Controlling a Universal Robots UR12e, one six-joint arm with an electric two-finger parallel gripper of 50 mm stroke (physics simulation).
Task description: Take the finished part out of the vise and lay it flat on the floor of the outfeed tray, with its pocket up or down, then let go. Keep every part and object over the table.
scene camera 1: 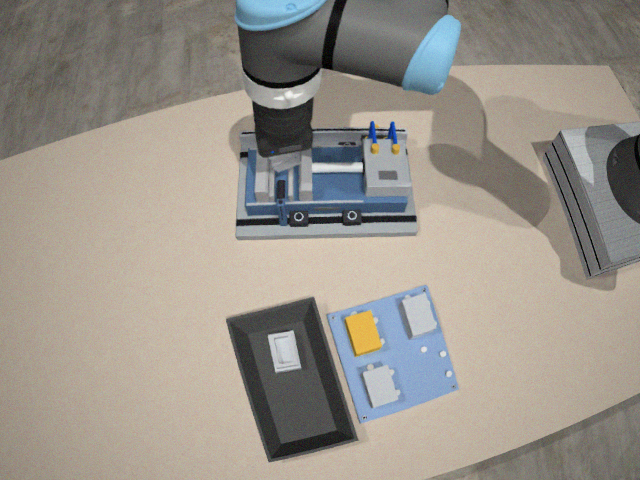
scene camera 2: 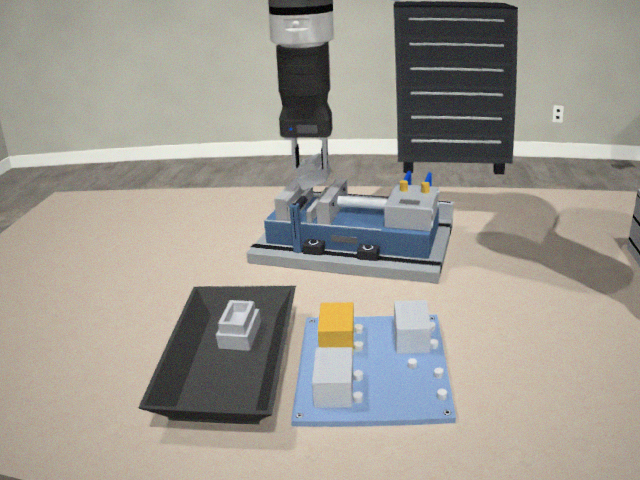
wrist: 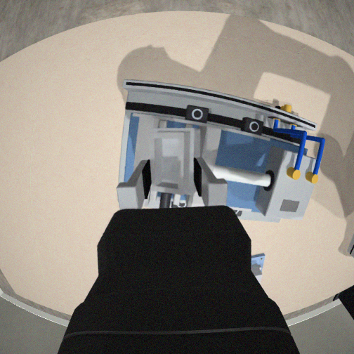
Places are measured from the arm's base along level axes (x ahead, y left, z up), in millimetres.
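Where they show: gripper, fingertip midpoint: [scene camera 1: 281, 148] [scene camera 2: 310, 167].
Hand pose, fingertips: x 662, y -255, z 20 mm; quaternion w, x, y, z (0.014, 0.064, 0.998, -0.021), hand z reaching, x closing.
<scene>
Things, the pixels of their top centre, and the offset from my fingertips. "*": a spot on its surface instead.
- light grey stepped block at its top centre: [scene camera 1: 281, 139] [scene camera 2: 311, 156] dx -3, dy -7, dz +15 mm
- blue vise at its top centre: [scene camera 1: 326, 158] [scene camera 2: 352, 188] dx -64, dy +22, dz -31 mm
- dark outfeed tray at a spot on its surface: [scene camera 2: 217, 382] [scene camera 1: 295, 407] * dx +109, dy +364, dz -118 mm
- pale part at its top centre: [scene camera 2: 236, 312] [scene camera 1: 283, 349] dx +93, dy +274, dz -84 mm
- blue board at a spot on its surface: [scene camera 2: 392, 408] * dx -82, dy +414, dz -122 mm
- yellow block at its top centre: [scene camera 2: 335, 316] [scene camera 1: 363, 332] dx -28, dy +287, dz -87 mm
- slim blue post at its top centre: [scene camera 1: 280, 202] [scene camera 2: 294, 204] dx +26, dy +71, dz -32 mm
My gripper [scene camera 2: 310, 161] [wrist: 171, 170] is shut on the finished part, a light grey stepped block [scene camera 1: 285, 163] [scene camera 2: 313, 172] [wrist: 171, 156]. The part is tilted and sits just above the jaws at the left end of the blue vise [scene camera 1: 338, 187] [scene camera 2: 392, 242] [wrist: 239, 154]. In the wrist view it lies between the two dark finger pads. In scene camera 1 the arm's end hides the fingertips. The dark outfeed tray [scene camera 1: 299, 413] [scene camera 2: 217, 382] lies at the front left. Another pale part [scene camera 1: 284, 351] [scene camera 2: 237, 326] rests flat inside it, pocket up, toward the tray's back end.
A blue board [scene camera 1: 413, 372] [scene camera 2: 392, 408] beside the tray bears a yellow block [scene camera 1: 363, 333] [scene camera 2: 336, 324], two grey blocks and white pegs. Blue handles [scene camera 1: 383, 134] [wrist: 312, 139] stand up at the vise's right end. A slim blue post [scene camera 1: 282, 209] [scene camera 2: 295, 229] stands at the vise's front left.
</scene>
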